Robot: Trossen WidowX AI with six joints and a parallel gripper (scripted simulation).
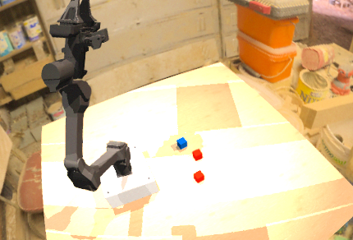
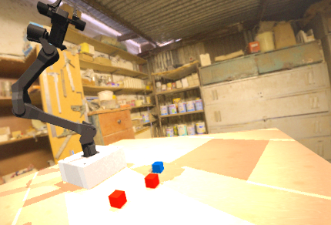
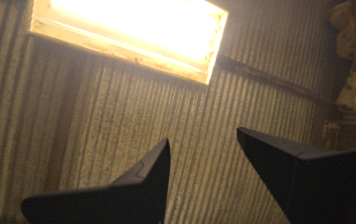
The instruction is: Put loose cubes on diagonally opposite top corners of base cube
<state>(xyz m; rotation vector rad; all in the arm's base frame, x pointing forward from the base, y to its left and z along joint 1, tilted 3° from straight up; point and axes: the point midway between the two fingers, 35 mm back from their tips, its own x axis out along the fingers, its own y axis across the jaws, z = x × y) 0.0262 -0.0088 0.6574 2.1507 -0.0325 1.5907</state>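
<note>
The red cube is 760 mm below my gripper tip, 260 mm ahead of it and 60 mm to the left of it. From my gripper tip the other things lie so: blue cube 760 mm below, 230 mm ahead, 150 mm to the left.
</note>
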